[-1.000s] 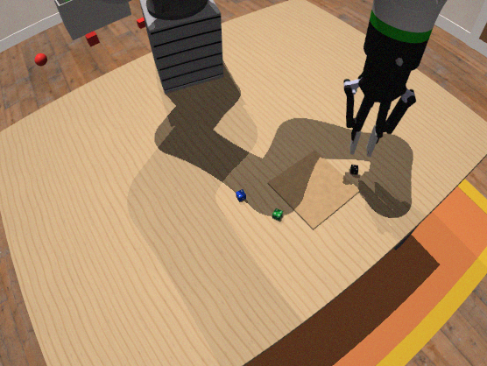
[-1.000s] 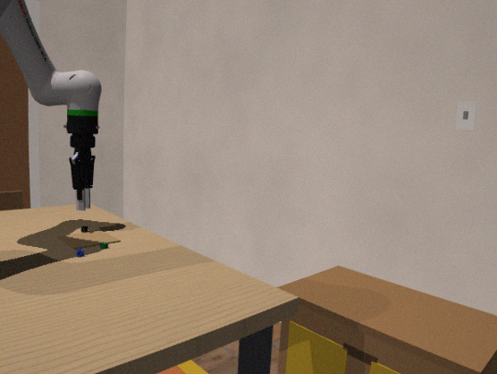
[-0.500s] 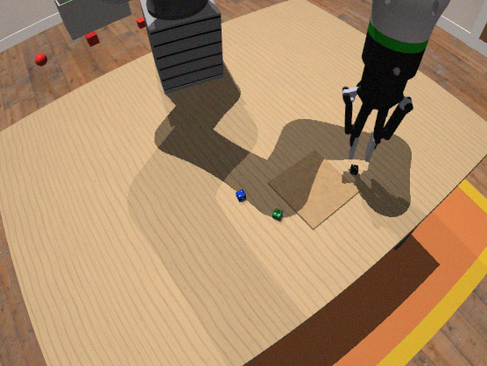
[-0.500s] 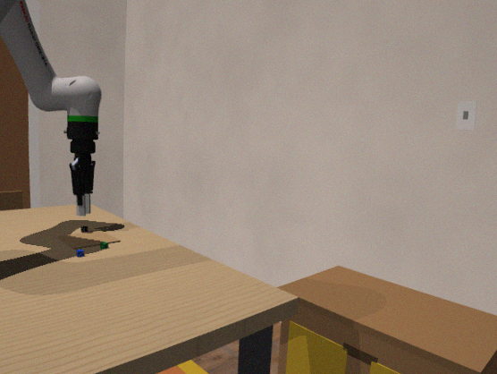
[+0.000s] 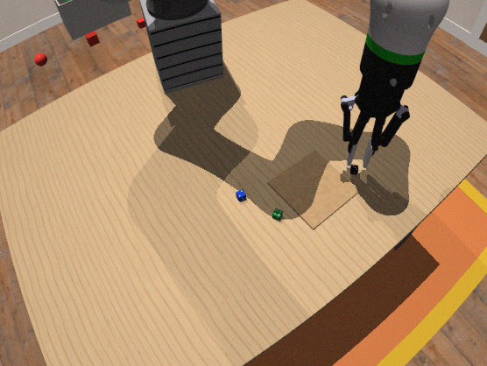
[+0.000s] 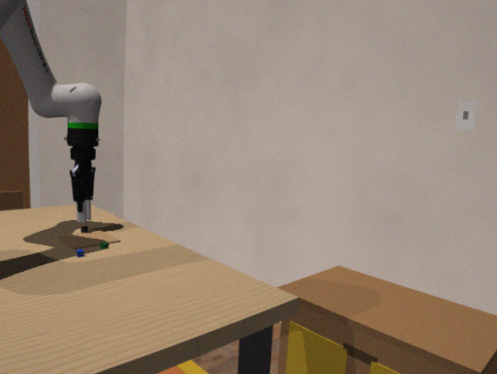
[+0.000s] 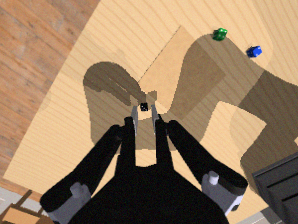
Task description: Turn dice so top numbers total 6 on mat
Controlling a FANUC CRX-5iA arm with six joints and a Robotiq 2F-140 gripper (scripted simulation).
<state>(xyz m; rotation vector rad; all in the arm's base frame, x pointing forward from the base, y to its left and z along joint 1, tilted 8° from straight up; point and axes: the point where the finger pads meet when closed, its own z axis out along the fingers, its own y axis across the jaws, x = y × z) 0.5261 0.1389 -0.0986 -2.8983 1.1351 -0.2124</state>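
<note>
Right now my hand is 60 mm above the black die. The rest, counted from my hand: green die (10 mm behind, 200 mm to the right, 60 mm below); blue die (80 mm behind, 240 mm to the right, 60 mm below); tan mat (20 mm behind, 100 mm to the right, 70 mm below).
</note>
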